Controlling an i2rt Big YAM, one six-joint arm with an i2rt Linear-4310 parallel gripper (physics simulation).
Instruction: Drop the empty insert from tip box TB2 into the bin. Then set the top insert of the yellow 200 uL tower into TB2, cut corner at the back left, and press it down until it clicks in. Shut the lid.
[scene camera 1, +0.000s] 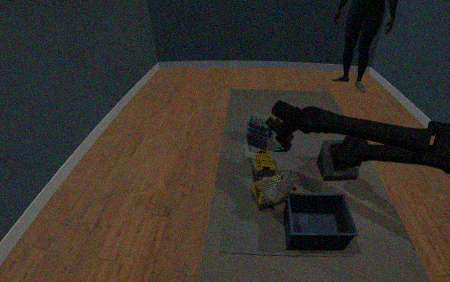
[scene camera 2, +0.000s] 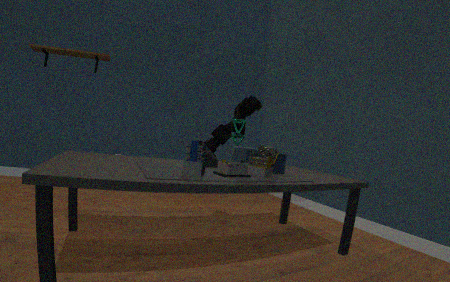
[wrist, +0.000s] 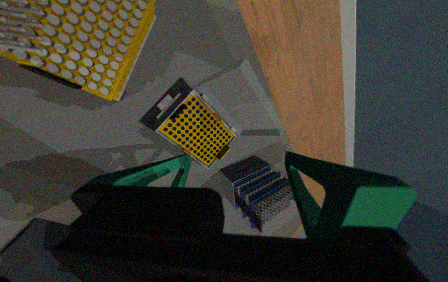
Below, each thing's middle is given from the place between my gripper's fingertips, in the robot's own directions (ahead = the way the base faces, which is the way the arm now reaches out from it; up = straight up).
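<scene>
Counting from my hand, I find the clear lid (wrist: 235, 92) 70 mm below it, 70 mm ahead of it and 10 mm to the right of it. The blue insert tower (scene camera 1: 263, 141) is 100 mm below my hand, 20 mm behind it and 210 mm to the right of it. As for the blue bin (scene camera 1: 313, 221), it is 120 mm below my hand, 120 mm behind it and 330 mm to the left of it.
</scene>
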